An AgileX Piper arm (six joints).
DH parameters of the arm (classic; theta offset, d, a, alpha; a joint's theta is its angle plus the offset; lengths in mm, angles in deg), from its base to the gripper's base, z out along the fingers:
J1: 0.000 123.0 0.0 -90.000
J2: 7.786 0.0 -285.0 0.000
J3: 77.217 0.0 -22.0 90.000
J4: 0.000 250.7 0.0 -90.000
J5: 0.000 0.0 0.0 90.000
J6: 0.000 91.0 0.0 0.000
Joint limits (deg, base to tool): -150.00..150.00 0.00..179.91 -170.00..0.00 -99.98..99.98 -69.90..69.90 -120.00..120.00
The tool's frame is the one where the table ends.
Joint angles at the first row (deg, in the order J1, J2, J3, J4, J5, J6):
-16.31 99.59 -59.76 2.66 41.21 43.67
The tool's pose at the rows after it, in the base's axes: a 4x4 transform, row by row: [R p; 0 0 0 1], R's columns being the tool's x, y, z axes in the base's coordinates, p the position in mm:
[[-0.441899, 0.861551, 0.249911, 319.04], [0.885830, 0.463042, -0.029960, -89.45], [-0.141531, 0.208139, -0.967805, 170.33], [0, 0, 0, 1]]
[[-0.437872, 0.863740, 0.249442, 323.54], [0.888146, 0.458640, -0.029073, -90.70], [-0.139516, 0.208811, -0.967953, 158.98], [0, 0, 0, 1]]
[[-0.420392, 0.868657, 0.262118, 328.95], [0.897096, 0.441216, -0.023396, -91.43], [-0.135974, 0.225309, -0.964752, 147.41], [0, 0, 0, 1]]
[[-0.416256, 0.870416, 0.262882, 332.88], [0.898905, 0.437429, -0.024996, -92.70], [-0.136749, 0.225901, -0.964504, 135.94], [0, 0, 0, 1]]
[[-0.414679, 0.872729, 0.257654, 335.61], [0.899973, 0.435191, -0.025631, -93.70], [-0.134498, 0.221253, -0.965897, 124.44], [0, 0, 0, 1]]
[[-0.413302, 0.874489, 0.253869, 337.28], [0.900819, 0.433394, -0.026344, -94.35], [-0.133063, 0.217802, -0.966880, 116.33], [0, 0, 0, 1]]
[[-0.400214, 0.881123, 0.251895, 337.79], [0.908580, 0.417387, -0.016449, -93.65], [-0.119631, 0.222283, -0.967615, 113.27], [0, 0, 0, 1]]
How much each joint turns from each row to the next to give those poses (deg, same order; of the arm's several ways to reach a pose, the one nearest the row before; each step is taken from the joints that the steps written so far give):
0.00 2.14 0.00 1.14 -2.51 -0.03
0.00 2.09 0.00 0.25 -2.04 0.00
0.00 2.15 0.00 1.21 -2.75 0.05
0.00 2.09 -0.05 0.17 -2.10 0.00
0.00 2.02 0.00 0.04 -1.73 0.00
0.00 1.41 0.00 0.00 -1.20 0.04
0.00 0.52 0.00 1.11 -0.21 0.02

